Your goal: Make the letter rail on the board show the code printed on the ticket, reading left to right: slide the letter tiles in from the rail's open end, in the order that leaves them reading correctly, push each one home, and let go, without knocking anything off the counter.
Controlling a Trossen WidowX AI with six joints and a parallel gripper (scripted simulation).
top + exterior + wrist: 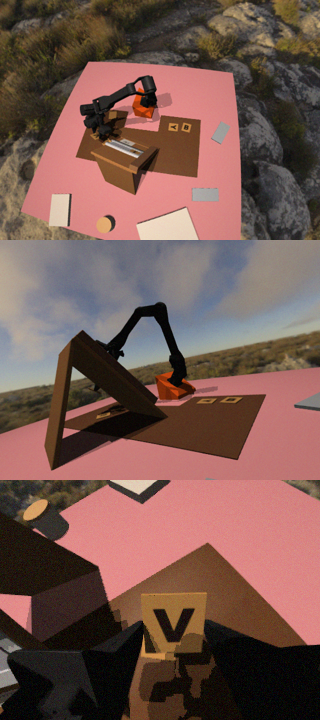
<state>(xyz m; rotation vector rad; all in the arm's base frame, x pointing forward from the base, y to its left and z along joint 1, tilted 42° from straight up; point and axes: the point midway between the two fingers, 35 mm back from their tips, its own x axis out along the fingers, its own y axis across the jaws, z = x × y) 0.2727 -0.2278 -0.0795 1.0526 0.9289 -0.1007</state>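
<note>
Now: gripper tip 18 cm to the right of the white ticket and 3 cm above it. From my gripper tip the other things lie so: brown mat (9 cm behind, 23 cm to the left, 11 cm below); then white block (46 cm ahead, 15 cm to the right, 10 cm below).
</note>
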